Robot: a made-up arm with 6 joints.
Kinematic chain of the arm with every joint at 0, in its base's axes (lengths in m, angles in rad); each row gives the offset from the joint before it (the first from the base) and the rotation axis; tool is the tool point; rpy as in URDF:
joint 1: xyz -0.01 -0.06 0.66 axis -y
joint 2: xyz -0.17 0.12 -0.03 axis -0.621 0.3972 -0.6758
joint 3: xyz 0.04 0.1 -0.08 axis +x
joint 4: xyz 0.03 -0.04 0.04 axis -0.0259 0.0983 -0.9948
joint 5: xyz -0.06 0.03 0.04 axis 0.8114 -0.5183 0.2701
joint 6: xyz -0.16 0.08 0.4 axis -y
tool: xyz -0.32 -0.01 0.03 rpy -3.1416 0 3.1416
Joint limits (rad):
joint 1: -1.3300..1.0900
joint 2: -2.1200..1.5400
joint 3: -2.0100..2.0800
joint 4: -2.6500..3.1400
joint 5: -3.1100..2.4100
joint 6: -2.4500..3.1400
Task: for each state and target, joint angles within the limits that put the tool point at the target. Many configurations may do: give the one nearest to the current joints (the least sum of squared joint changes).
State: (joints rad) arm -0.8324 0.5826 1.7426 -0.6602 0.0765 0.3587
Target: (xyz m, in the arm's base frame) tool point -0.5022 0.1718 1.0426
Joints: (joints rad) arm -0.7127 0.9815 1.6485 -0.2937 0.0528 0.8354
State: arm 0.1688 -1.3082 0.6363 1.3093 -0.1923 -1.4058
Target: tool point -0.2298 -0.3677 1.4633
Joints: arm -0.5397 -1.6846 -0.2840 1.2609 -0.1008 -1.0931
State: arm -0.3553 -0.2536 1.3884 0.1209 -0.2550 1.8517
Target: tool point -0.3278 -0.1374 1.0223
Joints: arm -0.7254 -0.2382 1.3133 0.0884 -0.2536 0.9002
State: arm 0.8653 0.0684 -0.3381 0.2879 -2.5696 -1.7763
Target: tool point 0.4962 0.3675 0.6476
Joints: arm 0.8194 -0.3472 -0.2502 0.1799 -2.3560 -2.0920
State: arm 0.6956 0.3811 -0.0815 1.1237 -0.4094 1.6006
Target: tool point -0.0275 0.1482 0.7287
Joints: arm 0.7444 0.1256 0.0964 1.2165 -0.1988 2.2648
